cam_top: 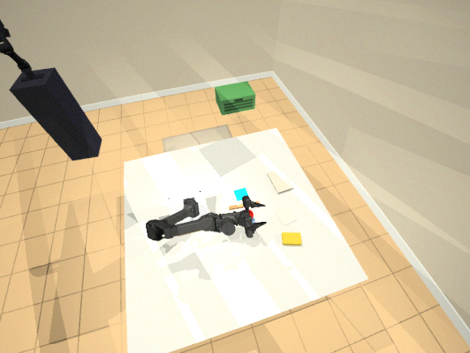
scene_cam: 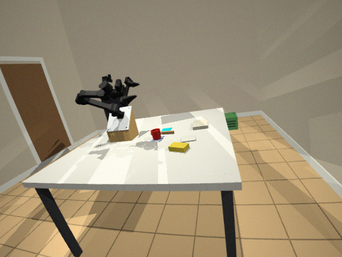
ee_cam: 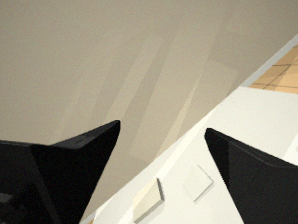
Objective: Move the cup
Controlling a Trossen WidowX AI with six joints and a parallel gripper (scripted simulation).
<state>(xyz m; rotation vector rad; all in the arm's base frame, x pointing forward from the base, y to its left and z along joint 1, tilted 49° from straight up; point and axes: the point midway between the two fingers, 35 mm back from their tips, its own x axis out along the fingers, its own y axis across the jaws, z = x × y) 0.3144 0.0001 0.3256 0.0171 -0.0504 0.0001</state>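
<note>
Now: gripper tip 3 cm past the red cup, 17 cm to the right of it and 36 cm above it. Round my gripper tip: blue pad: 3 cm behind, 17 cm to the left, 41 cm below; then white flat piece: 22 cm ahead, 14 cm to the left, 39 cm below; then yellow block: 20 cm ahead, 2 cm to the right, 38 cm below.
</note>
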